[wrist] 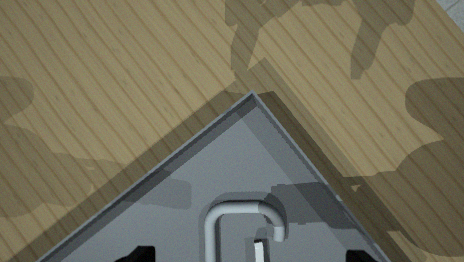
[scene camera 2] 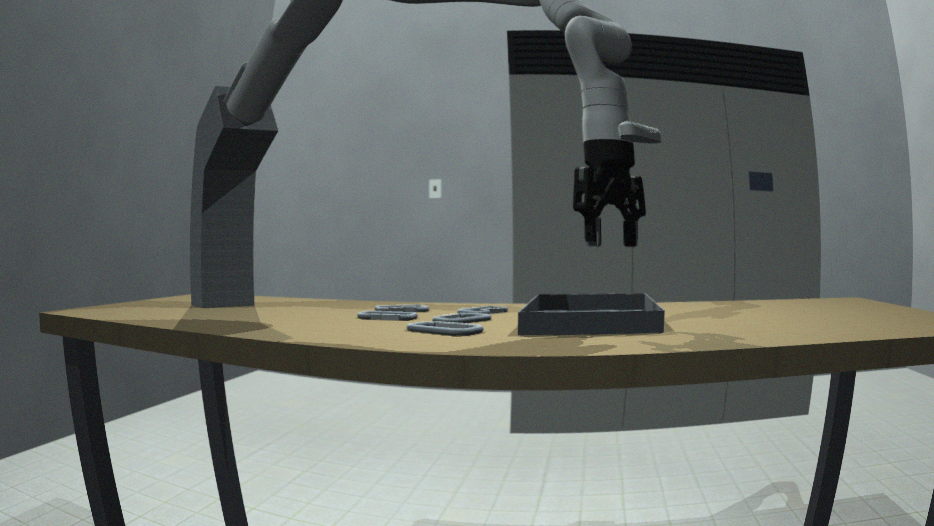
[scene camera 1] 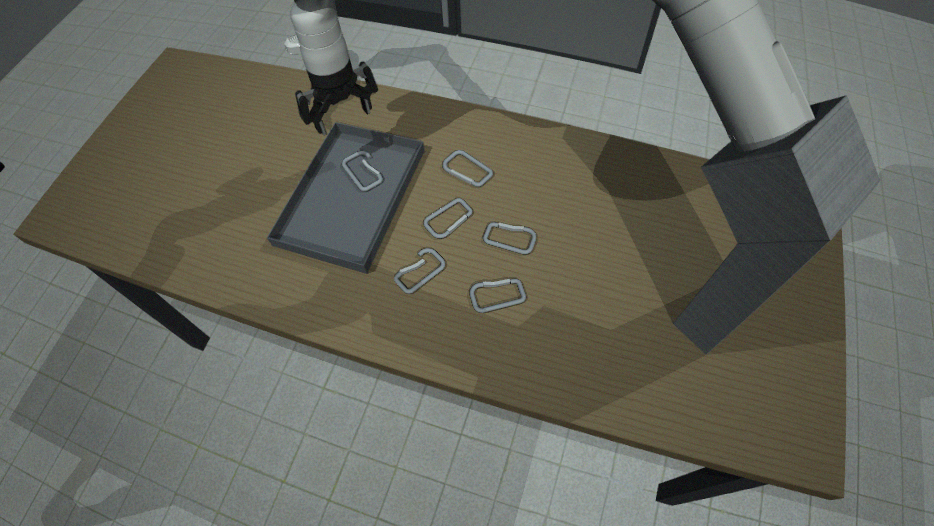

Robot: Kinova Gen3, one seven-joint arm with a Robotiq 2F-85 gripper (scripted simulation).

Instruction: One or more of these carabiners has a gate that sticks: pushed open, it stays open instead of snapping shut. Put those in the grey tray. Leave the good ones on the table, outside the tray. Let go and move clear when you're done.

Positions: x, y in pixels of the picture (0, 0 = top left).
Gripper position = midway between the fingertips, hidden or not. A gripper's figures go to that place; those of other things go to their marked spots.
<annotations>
My gripper (scene camera 2: 613, 246) is 87 cm from the lens. A grey tray (scene camera 2: 592, 314) is 81 cm from the lens.
</annotations>
